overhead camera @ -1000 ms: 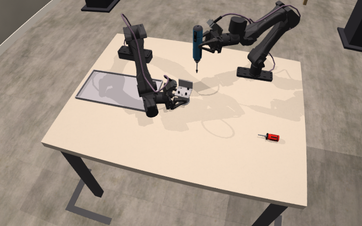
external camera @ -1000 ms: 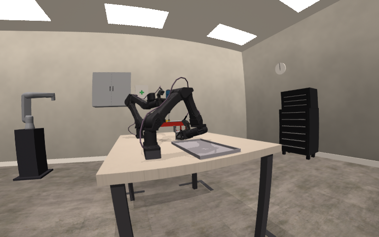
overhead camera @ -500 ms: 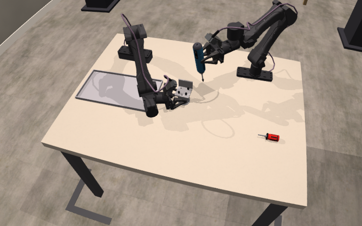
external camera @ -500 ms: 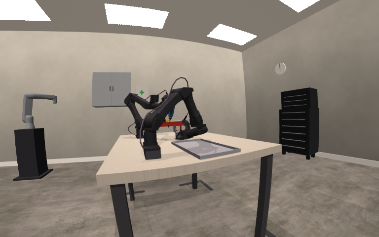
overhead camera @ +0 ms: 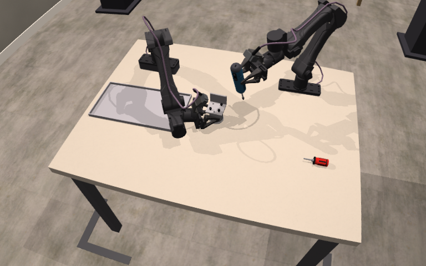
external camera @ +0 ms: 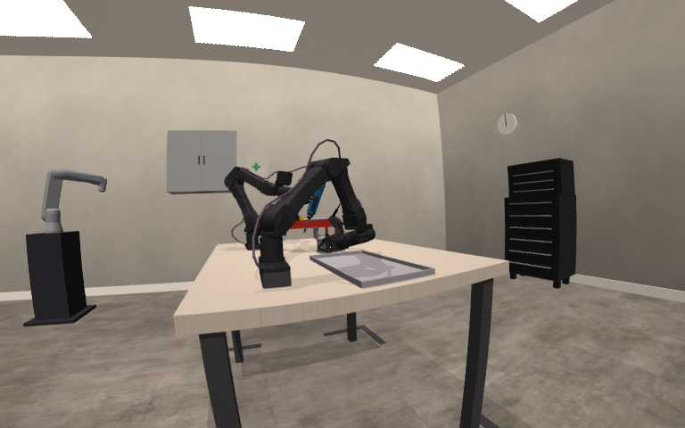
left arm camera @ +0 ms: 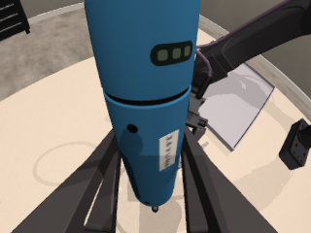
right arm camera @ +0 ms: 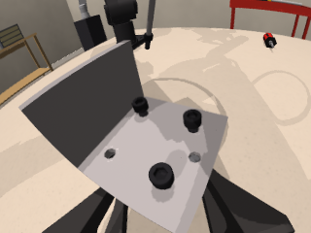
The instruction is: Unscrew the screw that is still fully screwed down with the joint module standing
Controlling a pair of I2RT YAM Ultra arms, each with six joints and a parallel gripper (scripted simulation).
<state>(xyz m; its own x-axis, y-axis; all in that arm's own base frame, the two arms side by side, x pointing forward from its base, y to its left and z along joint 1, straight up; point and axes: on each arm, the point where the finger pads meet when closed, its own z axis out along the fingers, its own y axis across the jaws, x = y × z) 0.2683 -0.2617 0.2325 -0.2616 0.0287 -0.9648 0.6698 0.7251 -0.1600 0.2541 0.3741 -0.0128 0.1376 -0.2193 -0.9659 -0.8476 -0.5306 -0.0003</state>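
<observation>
Right now the grey L-shaped bracket is 50 mm above my right hand. Also, from my right hand: shallow grey tray: 350 mm to the right, 20 mm below; small red-handled screwdriver: 430 mm to the left, 140 mm ahead, 10 mm below.
</observation>
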